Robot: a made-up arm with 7 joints.
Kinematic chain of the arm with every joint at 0, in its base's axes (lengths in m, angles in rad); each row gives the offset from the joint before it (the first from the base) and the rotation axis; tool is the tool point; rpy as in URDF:
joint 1: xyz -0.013 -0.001 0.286 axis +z
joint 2: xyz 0 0.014 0.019 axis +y
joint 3: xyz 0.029 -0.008 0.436 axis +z
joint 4: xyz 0.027 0 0.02 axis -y
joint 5: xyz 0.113 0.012 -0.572 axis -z
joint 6: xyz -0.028 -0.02 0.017 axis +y
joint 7: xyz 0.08 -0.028 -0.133 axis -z
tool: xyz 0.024 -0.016 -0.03 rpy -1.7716 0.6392 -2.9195
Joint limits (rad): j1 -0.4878..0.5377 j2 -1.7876..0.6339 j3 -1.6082..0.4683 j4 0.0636..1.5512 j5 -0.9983..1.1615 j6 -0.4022..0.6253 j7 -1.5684..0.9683
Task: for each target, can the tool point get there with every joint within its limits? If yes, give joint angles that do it. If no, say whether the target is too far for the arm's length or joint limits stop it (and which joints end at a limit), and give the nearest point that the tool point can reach.
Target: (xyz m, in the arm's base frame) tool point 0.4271 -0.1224 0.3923
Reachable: yes | joints 0.3995 -0.7346 -0.6786 0.2633 -0.0407 -0.0736 -0.3312
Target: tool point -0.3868 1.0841 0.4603
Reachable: no: joint limits stop it (at a limit: joint 1, joint 2, joint 3, joint 4, joint 5, joint 6) | nearest point -0.5051 0.7266 0.7500 | short by 0.475 m
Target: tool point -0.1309 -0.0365 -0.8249
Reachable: no: joint limits stop it (at a limit: joint 1, joint 2, joint 5) | nearest point 0.0662 -0.0915 -0.0977 | short by 0.755 m
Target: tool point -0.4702 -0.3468 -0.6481
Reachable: no: joint limits stop it (at a limit: joint 1, joint 2, joint 5) | nearest point -0.1200 -0.2553 -0.0176 | short by 0.727 m
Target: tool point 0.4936 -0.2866 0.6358
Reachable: yes | joints 0.2461 -0.6357 -0.6278 0.7571 -0.5653 0.3995 -0.3009
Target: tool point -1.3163 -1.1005 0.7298
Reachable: no: too far | nearest point -0.7540 -0.6261 0.5609 | short by 0.755 m
